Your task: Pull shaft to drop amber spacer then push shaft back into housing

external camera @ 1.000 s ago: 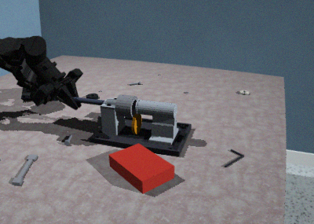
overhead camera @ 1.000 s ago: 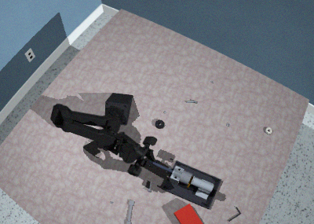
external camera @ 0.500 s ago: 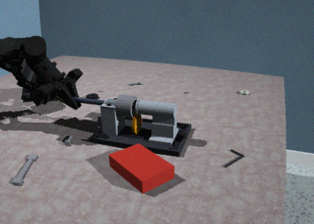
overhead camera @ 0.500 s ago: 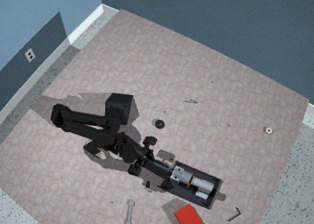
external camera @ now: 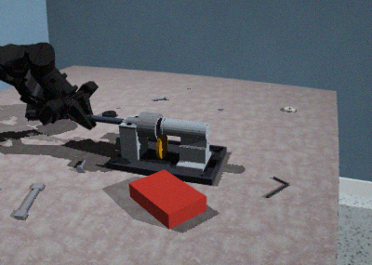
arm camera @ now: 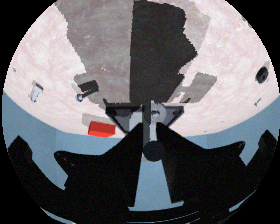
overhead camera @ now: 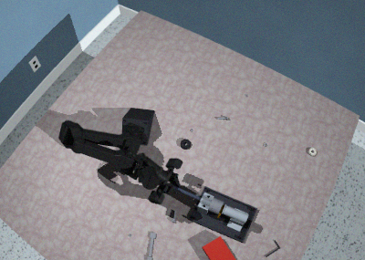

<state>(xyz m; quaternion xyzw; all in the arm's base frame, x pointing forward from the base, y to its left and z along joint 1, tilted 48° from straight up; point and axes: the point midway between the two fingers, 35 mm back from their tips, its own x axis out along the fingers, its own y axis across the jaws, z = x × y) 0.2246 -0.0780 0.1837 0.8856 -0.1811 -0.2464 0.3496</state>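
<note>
Now: hand 90 mm short of the dark shaft and 10 mm to the left of it. From my hand the other things lie so: black disc (220 mm to the left, 80 mm below, 20 mm behind); grey spacer (180 mm ahead, 30 mm to the right); amber spacer (190 mm ahead, 50 mm below, 30 mm to the right).
</note>
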